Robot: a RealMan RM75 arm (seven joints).
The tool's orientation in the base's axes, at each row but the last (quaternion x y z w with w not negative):
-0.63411 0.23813 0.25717 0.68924
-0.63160 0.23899 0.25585 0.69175
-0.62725 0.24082 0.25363 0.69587
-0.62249 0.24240 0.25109 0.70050
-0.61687 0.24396 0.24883 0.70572
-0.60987 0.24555 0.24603 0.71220
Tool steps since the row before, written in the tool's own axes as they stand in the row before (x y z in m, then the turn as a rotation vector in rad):
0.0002 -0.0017 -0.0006 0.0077 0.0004 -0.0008
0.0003 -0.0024 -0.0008 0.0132 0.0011 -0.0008
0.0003 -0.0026 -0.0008 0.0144 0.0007 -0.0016
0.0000 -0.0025 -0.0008 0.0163 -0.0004 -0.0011
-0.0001 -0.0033 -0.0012 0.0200 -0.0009 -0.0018
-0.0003 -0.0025 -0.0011 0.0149 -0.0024 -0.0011
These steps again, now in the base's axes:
0.0013 -0.0007 0.0011 0.0055 -0.0004 -0.0054
0.0018 -0.0010 0.0015 0.0092 0.0000 -0.0095
0.0019 -0.0010 0.0017 0.0104 -0.0008 -0.0101
0.0016 -0.0010 0.0018 0.0126 -0.0003 -0.0104
0.0020 -0.0016 0.0024 0.0157 -0.0009 -0.0126
0.0013 -0.0014 0.0019 0.0128 -0.0007 -0.0080

